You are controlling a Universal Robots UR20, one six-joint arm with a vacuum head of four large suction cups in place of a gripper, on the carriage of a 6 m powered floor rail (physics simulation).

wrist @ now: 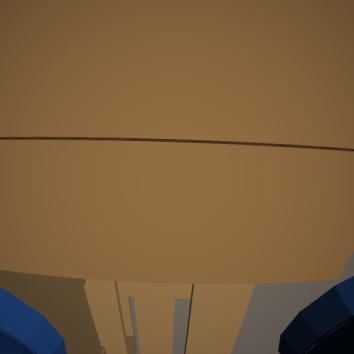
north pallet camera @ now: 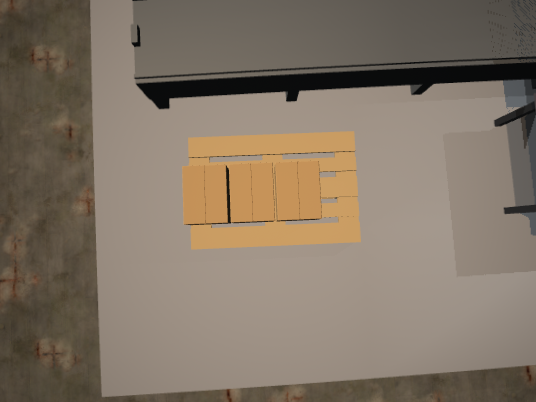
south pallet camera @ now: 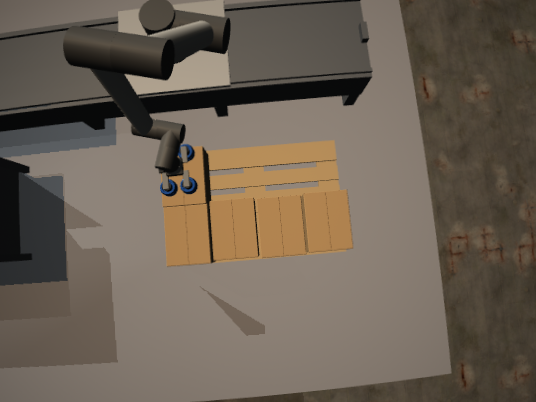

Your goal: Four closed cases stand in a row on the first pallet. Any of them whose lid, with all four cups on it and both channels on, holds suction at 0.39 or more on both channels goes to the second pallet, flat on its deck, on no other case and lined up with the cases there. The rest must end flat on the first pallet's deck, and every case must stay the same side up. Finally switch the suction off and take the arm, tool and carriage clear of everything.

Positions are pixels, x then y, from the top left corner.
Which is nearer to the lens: the case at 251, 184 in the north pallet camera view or the pallet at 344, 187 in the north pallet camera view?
The case.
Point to a case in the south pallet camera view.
188, 235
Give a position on a case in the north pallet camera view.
206, 190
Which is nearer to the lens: the case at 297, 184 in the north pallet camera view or the pallet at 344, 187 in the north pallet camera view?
The case.
